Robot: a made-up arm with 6 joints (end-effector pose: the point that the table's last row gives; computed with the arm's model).
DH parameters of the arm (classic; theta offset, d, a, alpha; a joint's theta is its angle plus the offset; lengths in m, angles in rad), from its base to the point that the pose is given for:
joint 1: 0 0.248 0 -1.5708
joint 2: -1.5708 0 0.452 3.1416
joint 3: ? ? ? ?
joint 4: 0 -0.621 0 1.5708
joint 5: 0 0.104 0 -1.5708
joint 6: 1.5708 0 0 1.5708
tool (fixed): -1.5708 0 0 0
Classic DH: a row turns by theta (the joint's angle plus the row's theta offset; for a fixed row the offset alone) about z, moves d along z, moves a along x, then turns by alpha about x.
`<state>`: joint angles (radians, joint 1 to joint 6).
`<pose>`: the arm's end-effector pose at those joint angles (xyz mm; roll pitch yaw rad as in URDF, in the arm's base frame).
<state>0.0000 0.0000 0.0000 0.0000 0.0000 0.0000</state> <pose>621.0 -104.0 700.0 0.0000 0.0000 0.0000</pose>
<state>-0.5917 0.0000 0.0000 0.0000 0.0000 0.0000</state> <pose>457.4 -432.7 700.0 0.0000 0.0000 -0.5917</pose>
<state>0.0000 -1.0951 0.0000 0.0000 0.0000 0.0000</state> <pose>-117.4 -104.0 1007.1 0.0000 -1.0951 0.0000</pose>
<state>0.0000 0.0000 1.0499 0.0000 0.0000 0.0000</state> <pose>309.0 -104.0 1238.6 0.0000 -1.0499 0.0000</pose>
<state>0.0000 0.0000 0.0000 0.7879 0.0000 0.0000</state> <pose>621.0 -73.4 773.7 -0.7879 0.0000 0.0000</pose>
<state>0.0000 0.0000 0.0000 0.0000 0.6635 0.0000</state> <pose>621.0 -104.0 700.0 0.0000 -0.6635 0.0000</pose>
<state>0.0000 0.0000 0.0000 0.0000 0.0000 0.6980</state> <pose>621.0 -104.0 700.0 -0.6980 0.0000 0.0000</pose>
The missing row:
joint 3: 0 0 0 -1.5708
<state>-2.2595 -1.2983 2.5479 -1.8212 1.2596 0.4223</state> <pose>638.7 735.4 44.2 -1.2527 0.0186 2.0564</pose>
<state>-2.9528 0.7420 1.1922 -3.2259 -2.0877 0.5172</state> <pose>-826.0 -263.3 859.3 -0.6092 -0.6003 0.2776</pose>
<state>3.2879 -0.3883 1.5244 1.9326 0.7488 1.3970</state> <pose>471.3 32.2 1218.8 1.2299 -0.8802 -1.3953</pose>
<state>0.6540 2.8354 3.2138 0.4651 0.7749 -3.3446</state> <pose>609.0 349.7 89.8 2.4508 -1.0067 1.2812</pose>
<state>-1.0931 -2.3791 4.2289 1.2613 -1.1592 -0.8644</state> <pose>84.4 -231.9 213.2 -0.2819 0.1373 -2.1716</pose>
